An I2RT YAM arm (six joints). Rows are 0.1 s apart.
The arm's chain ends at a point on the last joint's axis. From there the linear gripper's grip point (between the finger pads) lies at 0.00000 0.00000 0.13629 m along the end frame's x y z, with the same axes.
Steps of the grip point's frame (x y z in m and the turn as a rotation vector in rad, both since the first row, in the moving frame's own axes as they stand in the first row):
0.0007 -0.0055 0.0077 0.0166 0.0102 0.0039
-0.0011 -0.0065 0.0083 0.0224 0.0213 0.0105
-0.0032 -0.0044 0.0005 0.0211 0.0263 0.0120
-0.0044 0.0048 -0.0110 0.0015 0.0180 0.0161
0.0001 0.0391 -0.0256 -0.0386 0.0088 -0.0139
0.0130 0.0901 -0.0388 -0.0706 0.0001 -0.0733
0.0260 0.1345 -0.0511 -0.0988 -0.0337 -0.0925
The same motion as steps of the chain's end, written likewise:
-0.0007 -0.0032 0.0077 0.0166 0.0102 0.0039
-0.0040 -0.0035 0.0084 0.0224 0.0213 0.0105
-0.0068 -0.0015 0.0006 0.0211 0.0263 0.0120
-0.0069 0.0050 -0.0110 0.0015 0.0180 0.0161
-0.0011 0.0338 -0.0255 -0.0386 0.0088 -0.0139
0.0126 0.0805 -0.0385 -0.0706 0.0001 -0.0733
0.0300 0.1209 -0.0504 -0.0988 -0.0337 -0.0925

